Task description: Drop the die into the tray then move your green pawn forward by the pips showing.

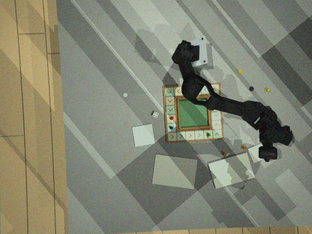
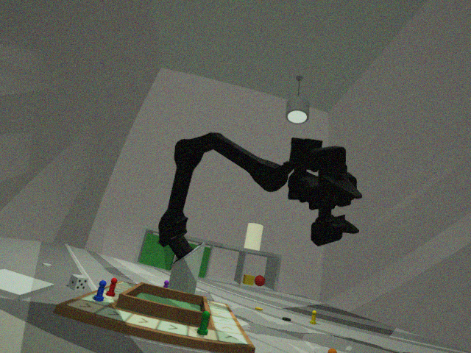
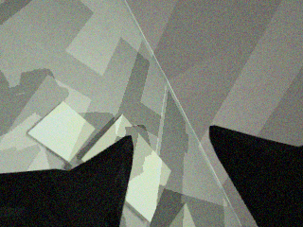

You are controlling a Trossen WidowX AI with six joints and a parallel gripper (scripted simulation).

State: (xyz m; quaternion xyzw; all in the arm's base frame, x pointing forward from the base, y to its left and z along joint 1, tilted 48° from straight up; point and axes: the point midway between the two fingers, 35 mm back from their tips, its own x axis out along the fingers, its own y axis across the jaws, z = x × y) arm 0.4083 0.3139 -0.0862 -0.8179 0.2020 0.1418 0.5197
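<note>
The white die is 17 cm behind my gripper tip, 46 cm to the right of it and 21 cm below it. The rest, counted from my gripper tip: black disc (30 cm behind, 2 cm to the left, 22 cm below); yellow pawn (29 cm behind, 9 cm to the left, 21 cm below); green pawn (7 cm behind, 20 cm to the right, 20 cm below).
</note>
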